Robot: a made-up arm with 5 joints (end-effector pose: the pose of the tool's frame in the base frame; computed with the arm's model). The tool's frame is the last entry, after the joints.
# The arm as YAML. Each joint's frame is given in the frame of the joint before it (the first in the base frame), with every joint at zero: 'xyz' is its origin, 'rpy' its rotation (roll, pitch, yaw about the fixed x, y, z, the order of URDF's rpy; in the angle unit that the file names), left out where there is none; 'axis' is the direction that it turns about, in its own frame. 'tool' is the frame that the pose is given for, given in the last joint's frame.
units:
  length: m
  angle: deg
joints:
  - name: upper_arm
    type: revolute
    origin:
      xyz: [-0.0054, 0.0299, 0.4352]
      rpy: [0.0, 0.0, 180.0]
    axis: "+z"
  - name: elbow
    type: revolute
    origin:
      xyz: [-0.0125, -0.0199, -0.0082]
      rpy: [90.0, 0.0, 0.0]
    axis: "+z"
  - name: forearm
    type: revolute
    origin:
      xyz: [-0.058, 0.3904, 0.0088]
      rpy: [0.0, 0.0, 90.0]
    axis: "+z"
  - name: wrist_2
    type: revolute
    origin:
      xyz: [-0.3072, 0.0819, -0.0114]
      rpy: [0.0, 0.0, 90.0]
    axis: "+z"
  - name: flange
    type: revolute
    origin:
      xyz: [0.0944, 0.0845, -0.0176]
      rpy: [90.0, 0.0, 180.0]
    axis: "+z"
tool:
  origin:
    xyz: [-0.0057, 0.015, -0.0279]
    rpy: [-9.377, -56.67, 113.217]
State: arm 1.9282 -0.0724 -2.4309 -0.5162 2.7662
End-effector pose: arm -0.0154 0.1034 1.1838 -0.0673 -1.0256 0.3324
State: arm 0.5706 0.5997 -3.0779 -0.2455 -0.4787
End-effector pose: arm 0.2754 0.2287 1.0983 1.0246 -0.3075 1.6165
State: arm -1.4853 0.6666 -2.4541 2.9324 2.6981
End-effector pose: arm 0.0270 -0.5393 0.7335 0.4521 1.7711 1.4160
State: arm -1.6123 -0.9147 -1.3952 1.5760 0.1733
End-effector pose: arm 0.0071 0.0049 1.0053 2.2237 -1.0578 -1.0170
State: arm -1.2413 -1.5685 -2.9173 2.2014 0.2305
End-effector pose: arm -0.2262 0.7157 0.5903 1.1140 -0.9962 0.3095
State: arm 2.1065 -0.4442 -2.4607 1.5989 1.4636
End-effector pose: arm 0.0122 0.0088 1.2136 -1.5756 -2.3425 -0.0761
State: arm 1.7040 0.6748 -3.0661 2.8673 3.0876
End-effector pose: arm -0.0570 0.5324 0.8848 2.3805 -0.4629 -1.1707
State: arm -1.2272 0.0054 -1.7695 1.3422 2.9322
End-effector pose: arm 0.1362 -0.4137 0.9425 -0.4858 2.0358 -0.1814
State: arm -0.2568 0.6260 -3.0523 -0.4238 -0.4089
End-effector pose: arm 0.3414 -0.0449 1.0761 0.7092 -0.7224 0.9800
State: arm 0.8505 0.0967 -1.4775 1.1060 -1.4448
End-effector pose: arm 0.3306 0.4237 0.7997 -0.3374 1.8854 0.5150
